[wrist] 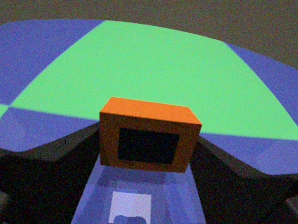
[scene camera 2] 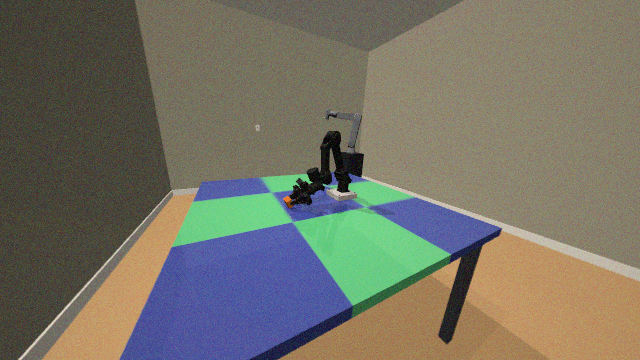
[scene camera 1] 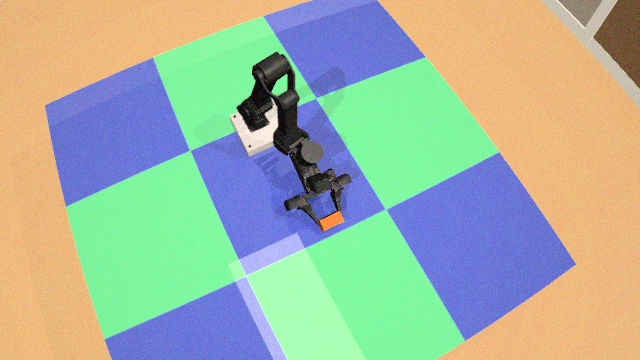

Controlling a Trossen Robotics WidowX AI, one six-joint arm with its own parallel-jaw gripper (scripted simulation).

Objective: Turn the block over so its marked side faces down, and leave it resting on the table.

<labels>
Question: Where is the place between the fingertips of my gripper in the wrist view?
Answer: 147, 133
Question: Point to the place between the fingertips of my gripper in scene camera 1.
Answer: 330, 221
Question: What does my gripper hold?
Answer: An orange block.
</labels>
